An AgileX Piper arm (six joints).
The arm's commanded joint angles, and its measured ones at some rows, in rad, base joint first. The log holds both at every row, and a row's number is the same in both.
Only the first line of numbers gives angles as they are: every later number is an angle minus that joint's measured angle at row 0.
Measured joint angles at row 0: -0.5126 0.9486 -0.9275 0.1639 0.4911 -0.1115
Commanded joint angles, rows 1 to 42: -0.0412 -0.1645 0.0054 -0.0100 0.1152 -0.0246; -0.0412 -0.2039 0.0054 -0.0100 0.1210 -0.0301; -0.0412 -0.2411 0.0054 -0.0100 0.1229 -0.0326; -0.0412 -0.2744 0.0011 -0.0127 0.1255 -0.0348; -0.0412 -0.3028 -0.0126 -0.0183 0.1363 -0.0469; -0.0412 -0.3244 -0.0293 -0.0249 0.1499 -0.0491; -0.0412 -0.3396 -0.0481 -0.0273 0.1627 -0.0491; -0.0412 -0.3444 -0.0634 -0.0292 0.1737 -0.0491; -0.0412 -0.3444 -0.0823 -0.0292 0.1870 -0.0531; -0.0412 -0.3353 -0.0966 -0.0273 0.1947 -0.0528; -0.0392 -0.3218 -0.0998 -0.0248 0.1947 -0.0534; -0.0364 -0.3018 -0.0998 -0.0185 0.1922 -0.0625; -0.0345 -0.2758 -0.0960 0.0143 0.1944 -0.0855; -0.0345 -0.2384 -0.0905 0.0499 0.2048 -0.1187; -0.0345 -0.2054 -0.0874 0.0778 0.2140 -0.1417; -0.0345 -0.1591 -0.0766 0.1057 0.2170 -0.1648; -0.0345 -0.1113 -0.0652 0.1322 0.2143 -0.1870; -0.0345 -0.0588 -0.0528 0.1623 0.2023 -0.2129; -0.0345 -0.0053 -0.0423 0.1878 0.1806 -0.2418; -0.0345 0.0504 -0.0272 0.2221 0.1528 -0.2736; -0.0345 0.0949 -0.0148 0.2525 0.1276 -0.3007; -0.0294 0.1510 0.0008 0.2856 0.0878 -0.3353; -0.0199 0.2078 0.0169 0.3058 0.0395 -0.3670; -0.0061 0.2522 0.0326 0.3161 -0.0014 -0.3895; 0.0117 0.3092 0.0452 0.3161 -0.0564 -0.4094; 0.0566 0.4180 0.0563 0.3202 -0.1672 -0.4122; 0.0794 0.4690 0.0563 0.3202 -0.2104 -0.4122; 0.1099 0.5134 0.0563 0.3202 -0.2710 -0.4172; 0.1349 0.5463 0.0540 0.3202 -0.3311 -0.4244; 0.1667 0.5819 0.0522 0.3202 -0.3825 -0.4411; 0.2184 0.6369 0.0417 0.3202 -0.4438 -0.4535; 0.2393 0.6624 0.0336 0.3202 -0.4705 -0.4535; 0.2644 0.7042 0.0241 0.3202 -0.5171 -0.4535; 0.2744 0.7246 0.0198 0.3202 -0.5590 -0.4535; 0.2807 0.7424 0.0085 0.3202 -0.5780 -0.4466; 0.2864 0.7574 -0.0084 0.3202 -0.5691 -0.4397; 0.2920 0.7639 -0.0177 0.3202 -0.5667 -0.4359; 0.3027 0.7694 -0.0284 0.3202 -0.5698 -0.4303; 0.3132 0.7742 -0.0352 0.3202 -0.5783 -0.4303; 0.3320 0.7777 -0.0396 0.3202 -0.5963 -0.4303; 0.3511 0.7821 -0.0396 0.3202 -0.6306 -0.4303; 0.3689 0.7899 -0.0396 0.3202 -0.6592 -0.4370
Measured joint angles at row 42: 0.3206 0.7775 -0.0324 0.3155 -0.5886 -0.4334
